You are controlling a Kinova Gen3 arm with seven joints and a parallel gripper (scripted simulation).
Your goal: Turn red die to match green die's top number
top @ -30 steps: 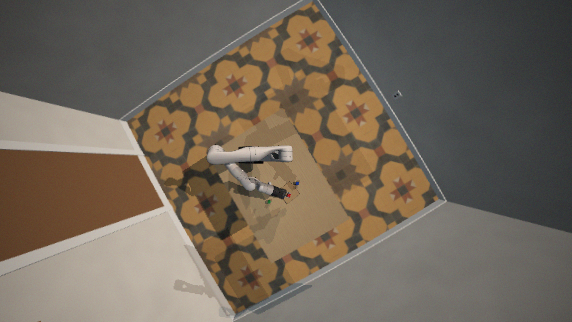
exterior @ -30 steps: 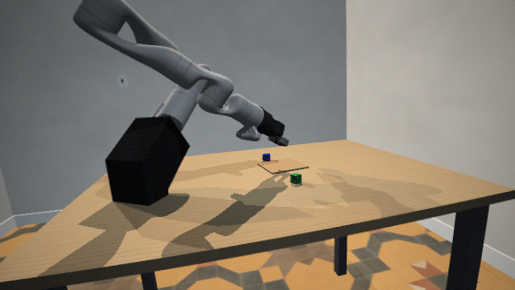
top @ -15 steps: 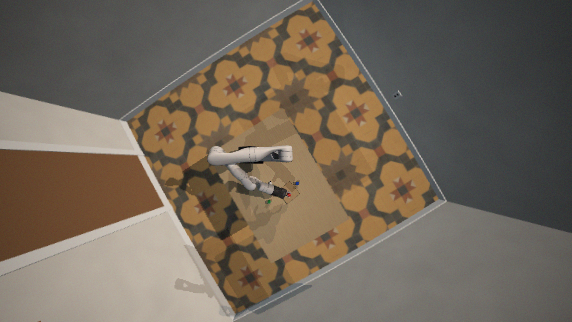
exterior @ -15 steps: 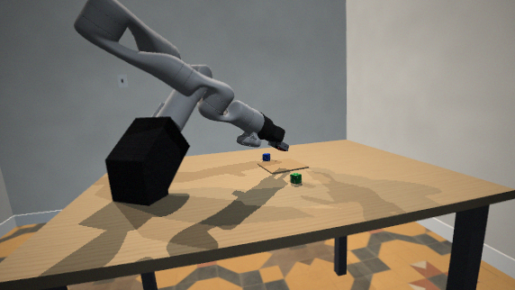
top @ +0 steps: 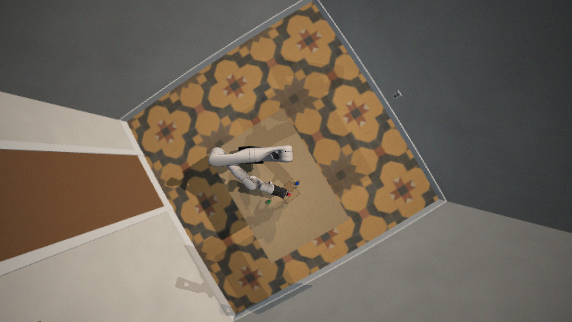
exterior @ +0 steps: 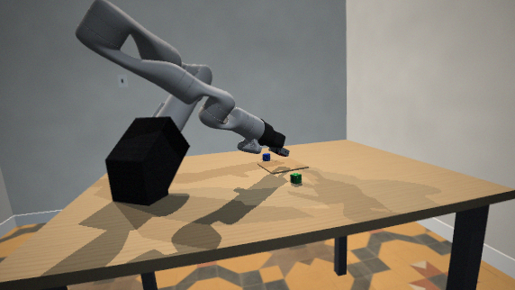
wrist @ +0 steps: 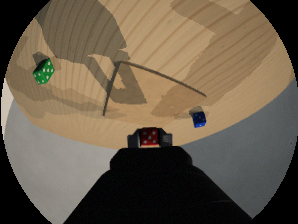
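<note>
Now: hand 5 cm above the tan mat. From my hand the other things lie so: blue die: 9 cm to the left, 7 cm behind, 4 cm below; red die: right at my hand; green die: 18 cm to the right, 4 cm below, 4 cm ahead.
</note>
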